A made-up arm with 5 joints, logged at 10 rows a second.
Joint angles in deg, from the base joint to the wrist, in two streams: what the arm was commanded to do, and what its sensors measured. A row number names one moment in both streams.
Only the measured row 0 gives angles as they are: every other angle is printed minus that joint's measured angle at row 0.
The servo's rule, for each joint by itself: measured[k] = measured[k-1] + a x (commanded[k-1-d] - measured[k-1]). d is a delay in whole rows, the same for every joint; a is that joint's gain. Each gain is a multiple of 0.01, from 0.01 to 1. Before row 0 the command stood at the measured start. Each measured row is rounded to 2 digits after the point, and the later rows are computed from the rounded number. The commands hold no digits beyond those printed.
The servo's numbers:
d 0
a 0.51 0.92 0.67 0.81 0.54
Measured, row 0:
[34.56 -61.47 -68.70 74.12 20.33]
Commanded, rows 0 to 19:
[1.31 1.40 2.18 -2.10 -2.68]
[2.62 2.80 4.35 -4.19 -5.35]
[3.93 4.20 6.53 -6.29 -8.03]
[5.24 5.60 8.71 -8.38 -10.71]
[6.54 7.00 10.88 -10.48 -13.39]
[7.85 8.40 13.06 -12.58 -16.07]
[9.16 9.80 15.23 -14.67 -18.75]
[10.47 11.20 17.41 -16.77 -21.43]
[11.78 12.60 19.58 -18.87 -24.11]
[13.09 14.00 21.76 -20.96 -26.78]
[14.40 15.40 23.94 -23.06 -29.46]
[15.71 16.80 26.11 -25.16 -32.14]
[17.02 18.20 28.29 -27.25 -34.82]
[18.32 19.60 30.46 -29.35 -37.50]
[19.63 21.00 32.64 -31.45 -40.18]
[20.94 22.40 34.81 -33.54 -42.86]
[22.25 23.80 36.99 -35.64 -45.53]
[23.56 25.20 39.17 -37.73 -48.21]
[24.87 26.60 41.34 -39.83 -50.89]
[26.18 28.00 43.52 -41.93 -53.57]
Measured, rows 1 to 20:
[0.67 1.29 1.46 -1.70 -1.45]
[1.66 2.68 3.40 -3.72 -3.56]
[2.82 4.08 5.50 -5.80 -5.97]
[4.05 5.48 7.65 -7.89 -8.53]
[5.32 6.88 9.81 -9.99 -11.15]
[6.61 8.28 11.99 -12.09 -13.81]
[7.91 9.68 14.16 -14.18 -16.48]
[9.22 11.08 16.34 -16.28 -19.15]
[10.53 12.48 18.51 -18.38 -21.83]
[11.84 13.88 20.69 -20.47 -24.50]
[13.15 15.28 22.87 -22.57 -27.18]
[14.46 16.68 25.04 -24.67 -29.86]
[15.77 18.08 27.22 -26.76 -32.54]
[17.07 19.48 29.39 -28.86 -35.22]
[18.38 20.88 31.57 -30.96 -37.90]
[19.69 22.28 33.74 -33.05 -40.58]
[21.00 23.68 35.92 -35.15 -43.25]
[22.31 25.08 38.10 -37.24 -45.93]
[23.62 26.48 40.27 -39.34 -48.61]
[24.93 27.88 42.45 -41.44 -51.29]

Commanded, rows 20 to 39:
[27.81 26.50 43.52 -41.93 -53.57]
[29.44 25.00 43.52 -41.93 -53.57]
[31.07 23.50 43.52 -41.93 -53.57]
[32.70 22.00 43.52 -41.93 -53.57]
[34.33 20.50 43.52 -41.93 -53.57]
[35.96 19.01 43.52 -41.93 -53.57]
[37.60 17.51 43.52 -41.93 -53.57]
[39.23 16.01 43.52 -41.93 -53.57]
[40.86 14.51 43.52 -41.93 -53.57]
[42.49 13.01 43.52 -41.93 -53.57]
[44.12 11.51 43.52 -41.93 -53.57]
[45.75 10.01 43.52 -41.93 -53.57]
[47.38 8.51 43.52 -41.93 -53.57]
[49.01 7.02 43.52 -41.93 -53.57]
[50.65 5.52 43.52 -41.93 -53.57]
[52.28 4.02 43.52 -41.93 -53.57]
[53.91 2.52 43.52 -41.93 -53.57]
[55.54 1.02 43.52 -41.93 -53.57]
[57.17 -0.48 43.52 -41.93 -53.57]
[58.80 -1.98 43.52 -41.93 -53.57]
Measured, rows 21 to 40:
[26.40 26.61 43.17 -41.84 -52.52]
[27.95 25.13 43.40 -41.91 -53.09]
[29.54 23.63 43.48 -41.93 -53.35]
[31.15 22.13 43.51 -41.93 -53.47]
[32.77 20.63 43.52 -41.93 -53.52]
[34.40 19.14 43.52 -41.93 -53.55]
[36.03 17.64 43.52 -41.93 -53.56]
[37.66 16.14 43.52 -41.93 -53.57]
[39.29 14.64 43.52 -41.93 -53.57]
[40.92 13.14 43.52 -41.93 -53.57]
[42.55 11.64 43.52 -41.93 -53.57]
[44.18 10.14 43.52 -41.93 -53.57]
[45.81 8.64 43.52 -41.93 -53.57]
[47.44 7.15 43.52 -41.93 -53.57]
[49.08 5.65 43.52 -41.93 -53.57]
[50.71 4.15 43.52 -41.93 -53.57]
[52.34 2.65 43.52 -41.93 -53.57]
[53.97 1.15 43.52 -41.93 -53.57]
[55.60 -0.35 43.52 -41.93 -53.57]
[57.23 -1.85 43.52 -41.93 -53.57]

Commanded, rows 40 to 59:
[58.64 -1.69 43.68 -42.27 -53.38]
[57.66 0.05 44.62 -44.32 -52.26]
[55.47 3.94 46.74 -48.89 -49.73]
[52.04 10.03 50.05 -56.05 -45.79]
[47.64 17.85 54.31 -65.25 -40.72]
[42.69 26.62 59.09 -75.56 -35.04]
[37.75 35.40 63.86 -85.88 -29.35]
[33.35 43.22 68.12 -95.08 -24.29]
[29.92 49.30 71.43 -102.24 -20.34]
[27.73 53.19 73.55 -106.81 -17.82]
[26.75 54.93 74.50 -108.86 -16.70]
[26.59 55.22 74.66 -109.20 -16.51]
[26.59 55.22 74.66 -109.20 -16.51]
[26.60 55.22 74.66 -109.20 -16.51]
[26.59 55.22 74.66 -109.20 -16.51]
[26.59 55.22 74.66 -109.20 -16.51]
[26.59 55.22 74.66 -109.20 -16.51]
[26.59 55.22 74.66 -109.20 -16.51]
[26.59 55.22 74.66 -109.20 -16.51]
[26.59 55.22 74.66 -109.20 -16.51]
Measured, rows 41 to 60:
[57.95 -1.70 43.63 -42.21 -53.47]
[57.80 -0.09 44.29 -43.92 -52.82]
[56.61 3.62 45.93 -47.95 -51.15]
[54.28 9.52 48.69 -54.51 -48.26]
[50.89 17.18 52.46 -63.21 -44.19]
[46.71 25.86 56.90 -73.21 -39.25]
[42.14 34.64 61.56 -83.47 -33.90]
[37.66 42.53 65.96 -92.87 -28.71]
[33.71 48.76 69.62 -100.46 -24.19]
[30.66 52.84 72.25 -105.60 -20.75]
[28.67 54.76 73.76 -108.24 -18.56]
[27.61 55.18 74.36 -109.02 -17.45]
[27.09 55.22 74.56 -109.17 -16.94]
[26.84 55.22 74.63 -109.19 -16.71]
[26.71 55.22 74.65 -109.20 -16.60]
[26.65 55.22 74.66 -109.20 -16.55]
[26.62 55.22 74.66 -109.20 -16.53]
[26.60 55.22 74.66 -109.20 -16.52]
[26.59 55.22 74.66 -109.20 -16.51]
[26.59 55.22 74.66 -109.20 -16.51]

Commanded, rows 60 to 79:
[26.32 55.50 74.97 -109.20 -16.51]
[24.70 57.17 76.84 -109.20 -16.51]
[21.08 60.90 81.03 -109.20 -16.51]
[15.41 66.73 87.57 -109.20 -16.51]
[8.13 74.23 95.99 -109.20 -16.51]
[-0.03 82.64 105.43 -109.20 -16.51]
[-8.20 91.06 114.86 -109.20 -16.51]
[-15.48 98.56 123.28 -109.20 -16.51]
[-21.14 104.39 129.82 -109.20 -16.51]
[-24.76 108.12 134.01 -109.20 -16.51]
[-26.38 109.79 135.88 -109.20 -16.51]
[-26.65 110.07 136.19 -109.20 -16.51]
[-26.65 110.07 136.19 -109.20 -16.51]
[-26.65 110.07 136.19 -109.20 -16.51]
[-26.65 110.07 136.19 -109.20 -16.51]
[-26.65 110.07 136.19 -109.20 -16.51]
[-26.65 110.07 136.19 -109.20 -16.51]
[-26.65 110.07 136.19 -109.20 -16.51]
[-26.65 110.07 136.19 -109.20 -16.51]
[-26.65 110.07 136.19 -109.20 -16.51]
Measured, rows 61 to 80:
[26.45 55.48 74.87 -109.20 -16.51]
[25.56 57.03 76.19 -109.20 -16.51]
[23.28 60.59 79.43 -109.20 -16.51]
[19.27 66.24 84.88 -109.20 -16.51]
[13.59 73.59 92.32 -109.20 -16.51]
[6.64 81.92 101.10 -109.20 -16.51]
[-0.93 90.33 110.32 -109.20 -16.51]
[-8.35 97.90 119.00 -109.20 -16.51]
[-14.87 103.87 126.25 -109.20 -16.51]
[-19.91 107.78 131.45 -109.20 -16.51]
[-23.21 109.63 134.42 -109.20 -16.51]
[-24.96 110.03 135.61 -109.20 -16.51]
[-25.82 110.07 136.00 -109.20 -16.51]
[-26.24 110.07 136.13 -109.20 -16.51]
[-26.45 110.07 136.17 -109.20 -16.51]
[-26.55 110.07 136.18 -109.20 -16.51]
[-26.60 110.07 136.19 -109.20 -16.51]
[-26.63 110.07 136.19 -109.20 -16.51]
[-26.64 110.07 136.19 -109.20 -16.51]
[-26.65 110.07 136.19 -109.20 -16.51]

